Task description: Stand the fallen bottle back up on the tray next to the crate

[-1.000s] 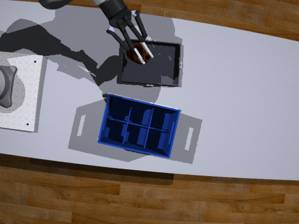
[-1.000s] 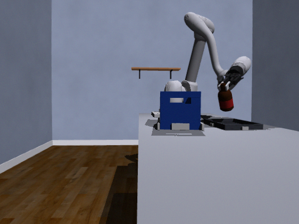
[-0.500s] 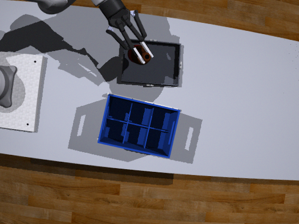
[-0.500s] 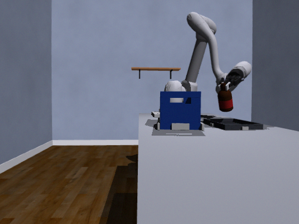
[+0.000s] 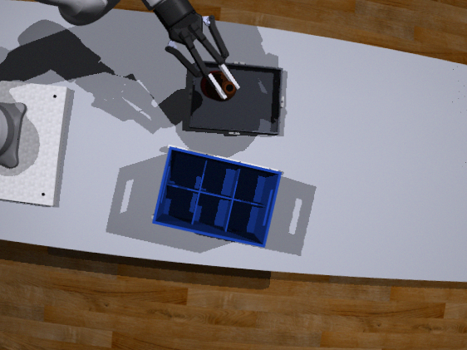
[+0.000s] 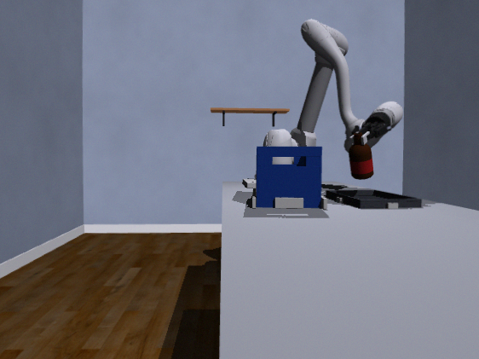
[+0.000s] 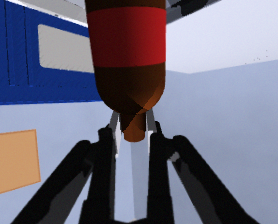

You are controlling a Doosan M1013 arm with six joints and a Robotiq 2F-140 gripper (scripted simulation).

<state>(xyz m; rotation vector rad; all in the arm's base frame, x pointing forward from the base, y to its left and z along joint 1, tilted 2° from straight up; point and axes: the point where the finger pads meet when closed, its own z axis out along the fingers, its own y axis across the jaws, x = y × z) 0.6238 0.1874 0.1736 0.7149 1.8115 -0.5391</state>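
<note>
The bottle is 60 mm below my hand. Round my hand: blue crate: 270 mm to the right, 130 mm below, 30 mm ahead; dark tray: 200 mm below, 50 mm ahead, 10 mm to the left.
</note>
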